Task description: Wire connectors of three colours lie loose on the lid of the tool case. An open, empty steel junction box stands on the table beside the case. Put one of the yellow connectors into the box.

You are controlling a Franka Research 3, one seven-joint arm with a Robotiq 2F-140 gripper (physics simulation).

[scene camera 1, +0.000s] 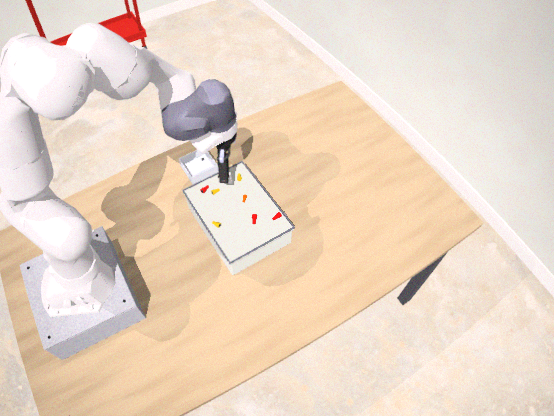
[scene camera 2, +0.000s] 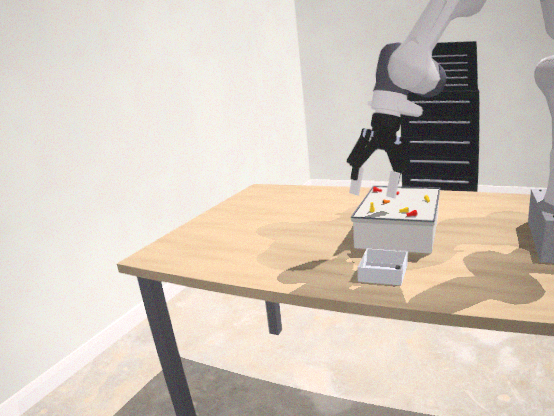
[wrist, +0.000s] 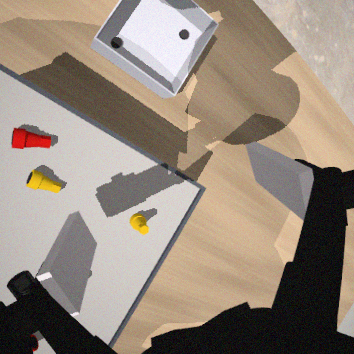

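My gripper [scene camera 1: 226,179] [scene camera 2: 374,188] [wrist: 168,195] is open and empty, above the end of the tool case [scene camera 1: 230,242] [scene camera 2: 392,236] [wrist: 95,155] nearest the box. One finger is over the lid, the other out past its edge. A yellow connector [scene camera 1: 239,177] [scene camera 2: 372,207] [wrist: 139,223] is on the lid near that corner, below and between the spread fingers in the wrist view. A second yellow connector [scene camera 1: 215,191] [scene camera 2: 404,210] [wrist: 44,181] lies beside a red one. A third yellow connector [scene camera 1: 216,224] [scene camera 2: 426,199] lies farther off. The open junction box [scene camera 1: 202,176] [scene camera 2: 379,276] [wrist: 135,71] is empty.
Red connectors [scene camera 1: 204,189] [scene camera 1: 254,218] [scene camera 1: 277,216] and an orange connector [scene camera 1: 244,198] [scene camera 2: 385,201] also lie on the lid. The box stands close beside the case on the wooden table [scene camera 1: 350,200] [scene camera 2: 200,240]. A black drawer cabinet [scene camera 2: 440,150] stands behind.
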